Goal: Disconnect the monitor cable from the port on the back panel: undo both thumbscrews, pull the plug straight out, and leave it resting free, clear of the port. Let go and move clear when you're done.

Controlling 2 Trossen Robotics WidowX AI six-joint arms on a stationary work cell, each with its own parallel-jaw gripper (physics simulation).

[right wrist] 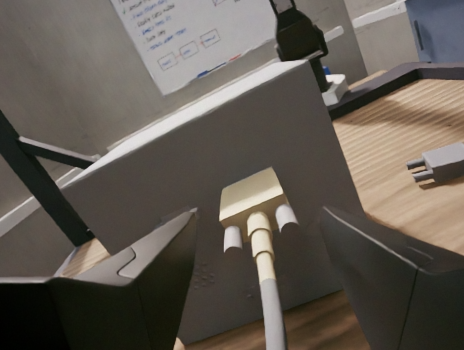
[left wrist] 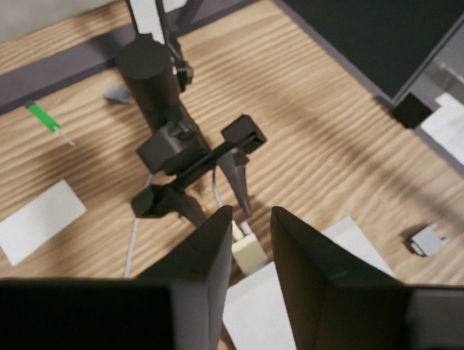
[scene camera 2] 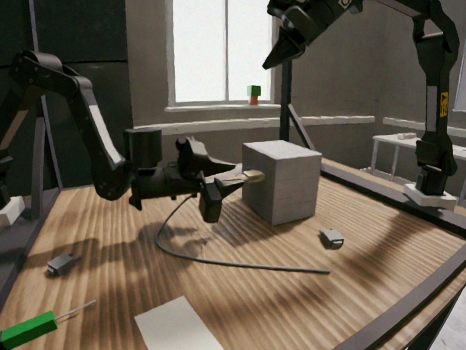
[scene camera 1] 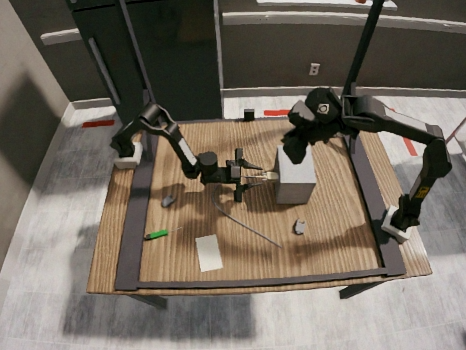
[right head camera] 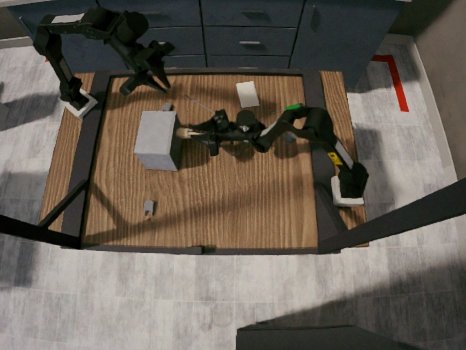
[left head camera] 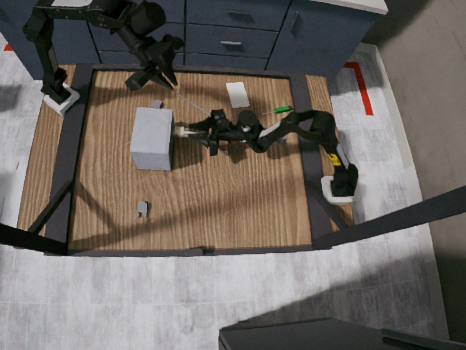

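Seen in the pictures: left gripper, fingertip midpoint: (left wrist: pixel 251 216) (scene camera 2: pixel 262 68) (scene camera 1: pixel 282 139) (right head camera: pixel 168 90) (left head camera: pixel 174 87); right gripper, fingertip midpoint: (right wrist: pixel 258 220) (scene camera 2: pixel 239 174) (scene camera 1: pixel 262 176) (right head camera: pixel 191 131) (left head camera: pixel 188 130); left arm's base, link origin: (scene camera 2: pixel 429 191) (scene camera 1: pixel 399 221) (right head camera: pixel 79 102) (left head camera: pixel 60 95); right arm's base, link origin: (scene camera 1: pixel 127 151) (right head camera: pixel 348 189) (left head camera: pixel 338 188).
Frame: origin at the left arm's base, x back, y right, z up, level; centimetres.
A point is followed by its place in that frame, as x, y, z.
The cream plug (left head camera: pixel 181 131) @(-49.2, -13.2, 6.5) (scene camera 1: pixel 271 175) @(-48.5, -12.9, 6.5) (scene camera 2: pixel 253 176) @(-47.9, -14.5, 6.2) (right wrist: pixel 252 196) @(-48.8, -13.4, 6.5) sits against the grey box's panel (scene camera 2: pixel 260 200) @(-46.4, -11.6, -0.5) (right wrist: pixel 165 175) @(-48.7, -8.1, 8.5); the port behind it is hidden. Two pale thumbscrews (right wrist: pixel 232 240) @(-51.3, -13.5, 6.0) (right wrist: pixel 286 218) @(-50.1, -15.6, 6.0) stick out beside the grey cable (right wrist: pixel 274 310) @(-54.0, -16.7, 5.8) (scene camera 1: pixel 250 230) @(-45.7, -30.5, -3.9), which curves onto the table. My right gripper (left head camera: pixel 187 131) @(-50.8, -14.9, 6.6) (scene camera 1: pixel 262 176) @(-50.8, -14.9, 6.6) (right wrist: pixel 258 220) @(-50.8, -14.9, 6.6) is open. Its fingers stand wide on either side of the plug, with gaps in the right wrist view, tilted relative to it. My left gripper (left head camera: pixel 173 88) @(-46.6, -13.7, 28.0) is partly open and empty, high above the table near the box.
Grey connectors (left head camera: pixel 142 208) @(-53.2, 13.9, -2.7) (left head camera: pixel 157 104) @(-31.4, -20.8, -2.7) (scene camera 1: pixel 168 201) @(-77.2, -38.9, -2.7) lie on the table around the box and near the right arm. A green screwdriver (left head camera: pixel 282 109) @(-71.8, -50.5, -2.5) (scene camera 1: pixel 159 233) @(-71.2, -50.5, -2.5) and a white card (left head camera: pixel 237 95) @(-53.2, -45.2, -4.1) (scene camera 1: pixel 209 253) @(-52.6, -45.7, -4.1) also lie there. A dark frame (scene camera 1: pixel 250 280) @(-35.8, -45.9, -2.3) edges the table.
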